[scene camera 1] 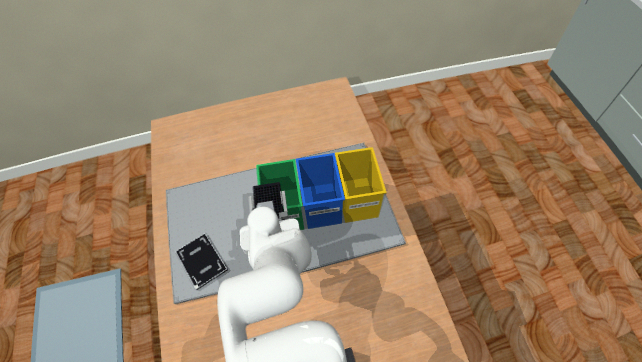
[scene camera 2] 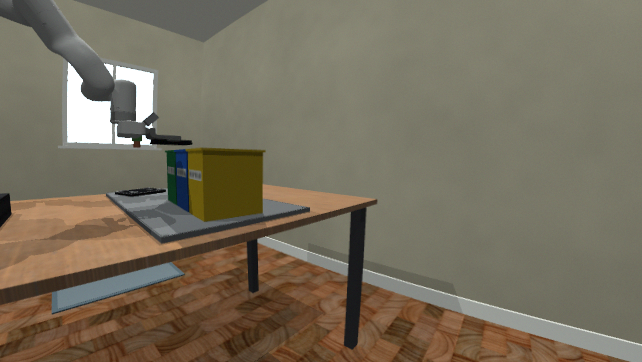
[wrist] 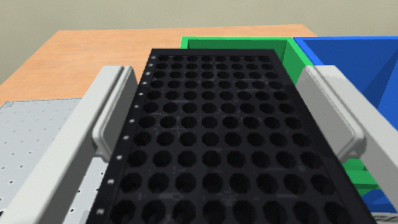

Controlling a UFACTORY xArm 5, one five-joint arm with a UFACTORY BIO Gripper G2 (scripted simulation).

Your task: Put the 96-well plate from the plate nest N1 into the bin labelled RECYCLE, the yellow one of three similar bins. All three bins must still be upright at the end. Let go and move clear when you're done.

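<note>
There's a black 96-well plate (wrist: 207,108) here, along with a black plate nest N1 (scene camera 1: 193,264). You'd also see a green bin (scene camera 1: 285,172), (wrist: 292,57), and a blue bin (scene camera 1: 321,189), (scene camera 2: 181,157). The yellow recycle bin (scene camera 2: 223,183), (scene camera 1: 358,169) is here too, but in the wrist view the yellow recycle bin is out of frame.
</note>
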